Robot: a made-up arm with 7 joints. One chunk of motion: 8 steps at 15 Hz.
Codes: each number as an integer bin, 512 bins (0 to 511) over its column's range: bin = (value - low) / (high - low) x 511, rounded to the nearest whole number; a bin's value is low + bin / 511 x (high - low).
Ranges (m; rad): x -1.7..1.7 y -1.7..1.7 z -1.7..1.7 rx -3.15..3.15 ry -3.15..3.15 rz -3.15..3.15
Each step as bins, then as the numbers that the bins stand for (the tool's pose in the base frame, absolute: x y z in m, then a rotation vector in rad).
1 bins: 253 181 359 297 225 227
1 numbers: -0.0166 -0.4957 0.6886 0.5116 -0.3760 -0.3514
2 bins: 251 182 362 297 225 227
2 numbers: -0.0299 -0.4890 0.7086 0.5116 -0.3760 -0.3514
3 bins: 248 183 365 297 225 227
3 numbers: -0.0499 -0.4824 0.7286 0.5116 -0.3760 -0.3514
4 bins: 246 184 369 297 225 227
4 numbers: -0.0632 -0.4757 0.7552 0.5116 -0.3760 -0.3514
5 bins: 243 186 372 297 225 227
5 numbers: -0.0832 -0.4624 0.7751 0.5116 -0.3760 -0.3514
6 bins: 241 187 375 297 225 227
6 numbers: -0.0965 -0.4558 0.7951 0.5116 -0.3760 -0.3514
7 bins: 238 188 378 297 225 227
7 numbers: -0.1164 -0.4491 0.8151 0.5116 -0.3760 -0.3514
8 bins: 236 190 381 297 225 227
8 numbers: -0.1297 -0.4358 0.8350 0.5116 -0.3760 -0.3514
